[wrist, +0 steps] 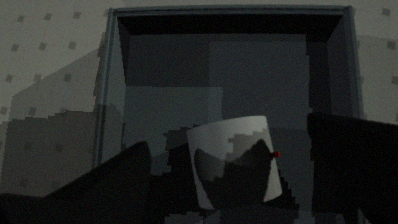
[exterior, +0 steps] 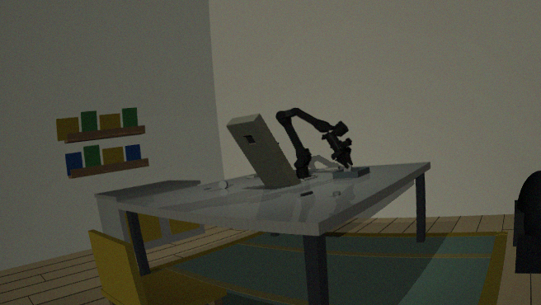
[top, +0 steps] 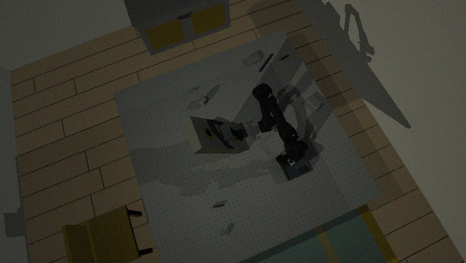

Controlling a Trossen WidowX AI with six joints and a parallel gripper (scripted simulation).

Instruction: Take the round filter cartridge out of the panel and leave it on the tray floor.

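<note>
My gripper tip is 10 mm short of the round grey filter cartridge, 10 mm to the left of it and 20 mm above it. The rest, counted from my gripper tip: dark square tray 10 mm to the left, 40 mm below.
</note>
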